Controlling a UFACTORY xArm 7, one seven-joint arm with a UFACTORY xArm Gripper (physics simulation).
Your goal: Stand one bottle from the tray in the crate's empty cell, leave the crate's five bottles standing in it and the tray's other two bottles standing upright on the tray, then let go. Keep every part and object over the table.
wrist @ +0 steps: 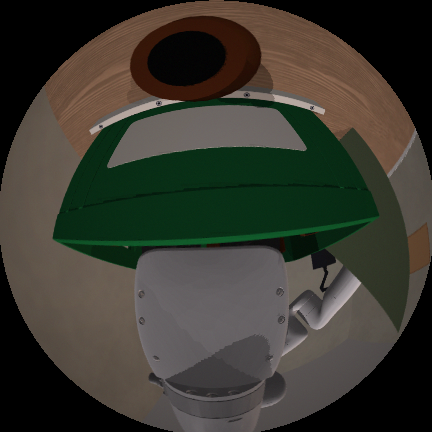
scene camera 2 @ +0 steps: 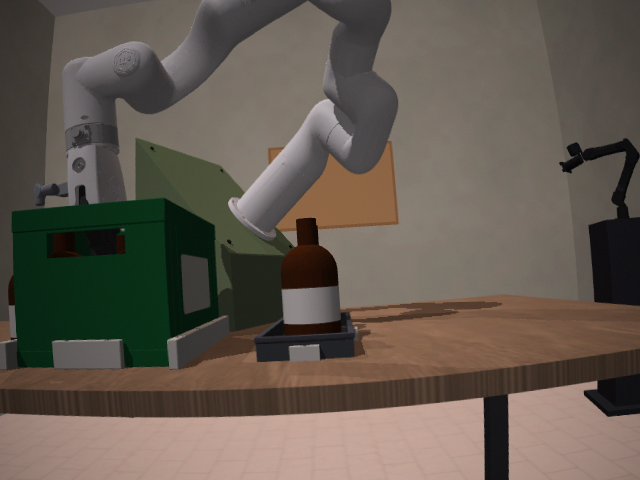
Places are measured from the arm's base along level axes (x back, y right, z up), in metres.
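Pixels of known places: arm's base, origin of the base link: (scene camera 2: 251, 220).
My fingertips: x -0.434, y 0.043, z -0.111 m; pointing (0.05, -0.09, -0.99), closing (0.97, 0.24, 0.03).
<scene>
For each thing: its top centre in the pictures, then the offset to it from my fingertips. "spot": a spot on its surface instead. Level surfaces: height alone.
- green crate, middle of its top: (wrist: 213, 264) (scene camera 2: 128, 219) dy -0.034, dx +0.008, dz +0.075 m
- brown bottle with a white label, middle of its top: (scene camera 2: 305, 218) dy -0.262, dx +0.077, dz +0.059 m
- dark tray, surface spot: (scene camera 2: 268, 352) spot: dy -0.253, dx -0.066, dz -0.091 m
- brown bottle, middle of its top: (wrist: 185, 56) (scene camera 2: 32, 241) dy +0.113, dx -0.029, dz +0.054 m
- wooden table, its level: dz -0.101 m
The green crate (scene camera 2: 93, 304) (wrist: 215, 212) stands at the left of the table. My gripper (scene camera 2: 104, 248) is shut and empty, lowered into the crate; its dark fingers show partly through the handle slot, and the crate wall hides the tips in the wrist view. Parts of brown bottles (scene camera 2: 64, 244) show through the slot. The empty cell is hidden. A brown bottle with a white label (scene camera 2: 311, 304) stands upright on the dark tray (scene camera 2: 268, 352); others there cannot be made out. Another brown bottle (scene camera 2: 12, 304) shows partly left of the crate. In the wrist view a brown bottle (wrist: 242, 65) stands outside the crate.
Pale rails (scene camera 2: 87, 353) (wrist: 300, 104) run along the crate's base. A sloped green panel (scene camera 2: 191, 191) (wrist: 382, 215) rises behind the crate. A second pale arm segment (scene camera 2: 289, 180) hangs above and behind the tray. The wooden table (scene camera 2: 439, 346) curves along its front edge.
</scene>
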